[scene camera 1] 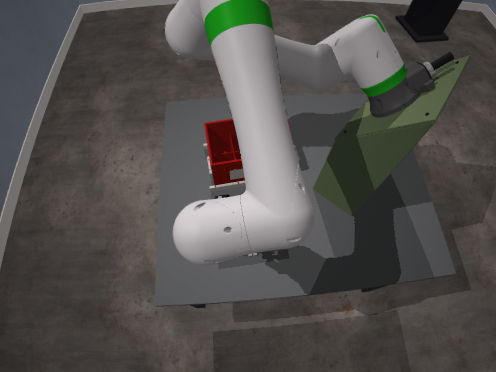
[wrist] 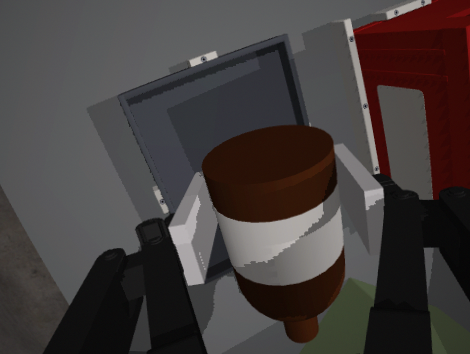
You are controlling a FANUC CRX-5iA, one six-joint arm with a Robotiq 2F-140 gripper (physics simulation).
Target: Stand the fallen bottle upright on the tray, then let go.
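Pixels of known places: gripper, between the fingertips: (wrist: 272, 181); arm's base, origin of its link: (scene camera 1: 395, 101).
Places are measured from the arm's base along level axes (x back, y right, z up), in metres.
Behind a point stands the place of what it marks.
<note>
The brown bottle (wrist: 290, 245) {y -0.154, x -0.502, z -0.203 m} with a white label is held between the light grey finger pads of my gripper (wrist: 272, 181) {y -0.138, x -0.516, z -0.243 m}, which is shut on it around the label. Its flat round base is towards the top of the wrist view and faces the camera in part; its narrow neck points to the bottom. It is not upright in my grip. The dark blue-grey tray (wrist: 225, 100) {y -0.096, x -0.525, z -0.439 m} shows behind and below the bottle, which hangs above the tray's near part, apart from its floor. In the scene view the arm hides the bottle and most of the gripper and tray.
A red bin (scene camera 1: 220, 172) {y 0.074, x -0.505, z -0.328 m} (wrist: 410, 62) {y 0.074, x -0.502, z -0.336 m} stands beside the tray, with a white fixture strip (wrist: 365, 106) {y 0.064, x -0.445, z -0.414 m} between them. The olive green pedestal (scene camera 1: 385, 155) {y -0.131, x -0.079, z -0.055 m} (wrist: 357, 312) {y -0.043, x -0.143, z -0.393 m} carries the arm's base on the right. All stand on the grey table (scene camera 1: 185, 280) {y -0.246, x -0.705, z -0.445 m}.
</note>
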